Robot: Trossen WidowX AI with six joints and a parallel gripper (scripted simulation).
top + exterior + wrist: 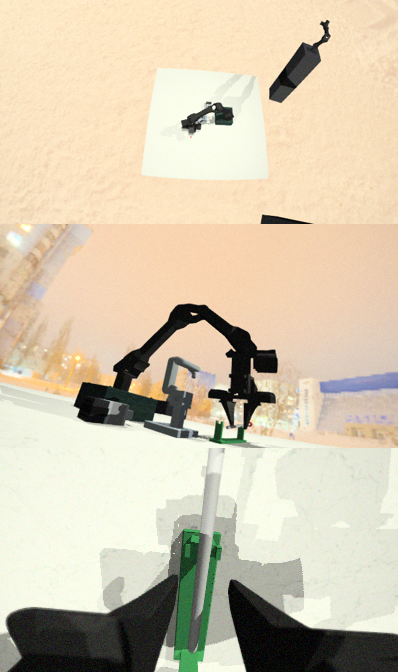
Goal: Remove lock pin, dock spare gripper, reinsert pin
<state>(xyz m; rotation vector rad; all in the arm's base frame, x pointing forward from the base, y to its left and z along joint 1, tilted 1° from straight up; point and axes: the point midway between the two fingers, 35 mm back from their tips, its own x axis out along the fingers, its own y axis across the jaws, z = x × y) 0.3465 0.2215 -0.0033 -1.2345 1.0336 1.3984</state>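
Right now the green cradle is 40 mm to the right of my gripper tip and 10 mm below it. Round my gripper tip: spare gripper 310 mm to the right, 120 mm behind, 10 mm below; then grey mount 160 mm to the right, 70 mm behind, 20 mm above.
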